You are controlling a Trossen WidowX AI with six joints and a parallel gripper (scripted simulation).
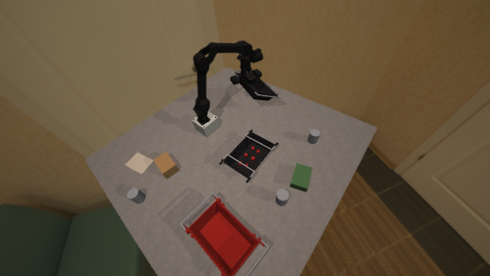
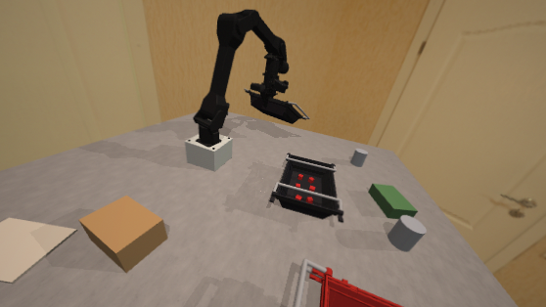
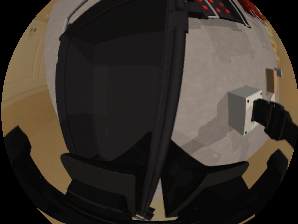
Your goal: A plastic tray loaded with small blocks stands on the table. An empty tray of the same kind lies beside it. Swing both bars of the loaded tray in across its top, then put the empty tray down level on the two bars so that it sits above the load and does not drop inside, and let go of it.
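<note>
My gripper tip is now 7 cm to the right of the black tray and 2 cm short of it. The rest, counted from my gripper tip: brown box (64 cm to the right, 14 cm below, 5 cm ahead); then green block (59 cm ahead, 16 cm below, 15 cm to the right); then beige sheet (76 cm to the right, 17 cm below, 10 cm behind).
</note>
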